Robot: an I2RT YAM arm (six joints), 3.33 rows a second.
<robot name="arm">
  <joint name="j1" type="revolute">
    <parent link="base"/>
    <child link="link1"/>
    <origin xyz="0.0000 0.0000 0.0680"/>
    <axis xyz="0 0 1"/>
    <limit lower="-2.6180" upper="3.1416"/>
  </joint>
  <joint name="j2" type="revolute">
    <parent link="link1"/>
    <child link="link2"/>
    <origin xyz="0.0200 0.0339 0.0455" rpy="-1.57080 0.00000 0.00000"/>
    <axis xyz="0 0 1"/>
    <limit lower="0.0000" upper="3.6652"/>
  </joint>
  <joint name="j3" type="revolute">
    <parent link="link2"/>
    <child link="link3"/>
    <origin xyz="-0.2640 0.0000 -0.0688" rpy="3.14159 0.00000 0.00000"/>
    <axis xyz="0 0 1"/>
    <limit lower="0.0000" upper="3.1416"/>
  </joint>
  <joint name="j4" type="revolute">
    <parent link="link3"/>
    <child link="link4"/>
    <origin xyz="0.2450 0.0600 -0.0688"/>
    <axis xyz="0 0 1"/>
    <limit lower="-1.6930" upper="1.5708"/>
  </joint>
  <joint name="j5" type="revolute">
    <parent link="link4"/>
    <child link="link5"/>
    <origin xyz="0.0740 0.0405 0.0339" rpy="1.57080 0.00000 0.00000"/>
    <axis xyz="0 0 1"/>
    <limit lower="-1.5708" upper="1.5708"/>
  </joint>
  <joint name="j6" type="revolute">
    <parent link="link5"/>
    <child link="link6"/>
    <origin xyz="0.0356 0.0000 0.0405" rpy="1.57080 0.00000 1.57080"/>
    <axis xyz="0 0 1"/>
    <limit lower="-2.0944" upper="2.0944"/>
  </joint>
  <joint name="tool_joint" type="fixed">
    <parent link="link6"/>
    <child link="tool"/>
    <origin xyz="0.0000 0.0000 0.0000" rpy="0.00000 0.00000 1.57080"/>
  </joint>
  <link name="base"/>
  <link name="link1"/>
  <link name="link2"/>
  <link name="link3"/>
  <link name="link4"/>
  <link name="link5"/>
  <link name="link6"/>
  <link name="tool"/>
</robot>
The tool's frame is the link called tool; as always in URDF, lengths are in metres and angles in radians.
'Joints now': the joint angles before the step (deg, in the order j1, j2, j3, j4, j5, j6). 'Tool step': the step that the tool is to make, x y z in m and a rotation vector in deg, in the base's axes. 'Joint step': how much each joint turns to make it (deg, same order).
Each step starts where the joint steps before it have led.
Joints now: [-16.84 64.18 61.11 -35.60 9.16 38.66]
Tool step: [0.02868 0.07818 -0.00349 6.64 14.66 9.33]
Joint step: [19.41 9.72 10.32 -18.03 3.23 10.71]
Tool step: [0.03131 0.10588 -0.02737 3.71 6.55 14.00]
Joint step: [19.66 13.02 6.06 -0.16 -1.49 7.54]
